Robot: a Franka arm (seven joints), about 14 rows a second.
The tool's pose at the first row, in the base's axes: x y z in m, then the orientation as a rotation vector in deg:
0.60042, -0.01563, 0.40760, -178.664, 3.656, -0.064
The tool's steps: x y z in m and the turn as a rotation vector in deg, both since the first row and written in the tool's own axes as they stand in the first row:
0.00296, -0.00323, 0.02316, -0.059, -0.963, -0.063
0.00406, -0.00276, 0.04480, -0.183, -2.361, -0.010
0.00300, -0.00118, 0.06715, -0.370, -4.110, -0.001
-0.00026, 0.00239, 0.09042, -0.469, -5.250, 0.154
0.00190, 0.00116, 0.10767, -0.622, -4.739, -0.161
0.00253, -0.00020, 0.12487, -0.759, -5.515, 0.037
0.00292, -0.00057, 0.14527, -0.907, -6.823, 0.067
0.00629, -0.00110, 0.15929, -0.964, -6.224, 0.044
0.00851, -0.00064, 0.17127, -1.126, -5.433, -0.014
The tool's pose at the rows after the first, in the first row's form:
0.60354, -0.01200, 0.38452, -178.700, 3.541, 1.439
0.60464, -0.01202, 0.36288, -178.763, 3.601, 3.625
0.60354, -0.01305, 0.34049, -178.839, 3.585, 6.365
0.60017, -0.01596, 0.31715, -178.838, 3.807, 8.153
0.60240, -0.01443, 0.29993, -179.045, 3.328, 7.361
0.60310, -0.01271, 0.28277, -179.106, 3.625, 8.587
0.60353, -0.01189, 0.26238, -179.117, 3.649, 10.643
0.60694, -0.01118, 0.24838, -179.240, 3.626, 9.712
0.60915, -0.01146, 0.23639, -179.481, 3.554, 8.487

